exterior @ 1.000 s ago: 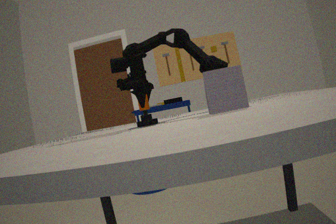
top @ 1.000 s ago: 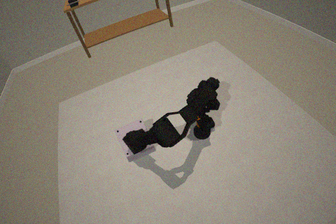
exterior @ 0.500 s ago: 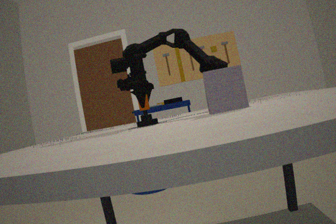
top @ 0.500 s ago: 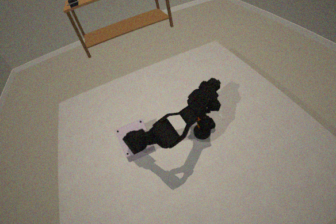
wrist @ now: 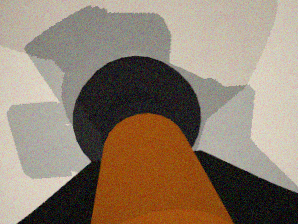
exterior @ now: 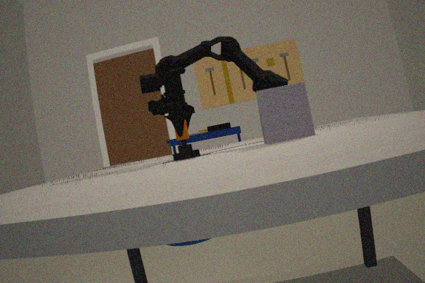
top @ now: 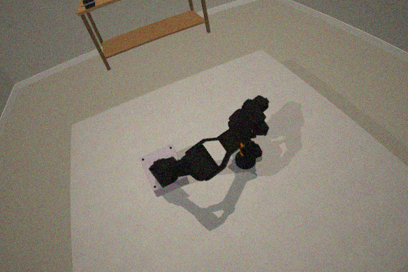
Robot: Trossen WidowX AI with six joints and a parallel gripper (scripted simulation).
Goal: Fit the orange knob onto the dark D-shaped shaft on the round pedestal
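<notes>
Right now my gripper tip is 2 cm below the orange knob. The rest, counted from my gripper tip: round pedestal: 4 cm below.
</notes>
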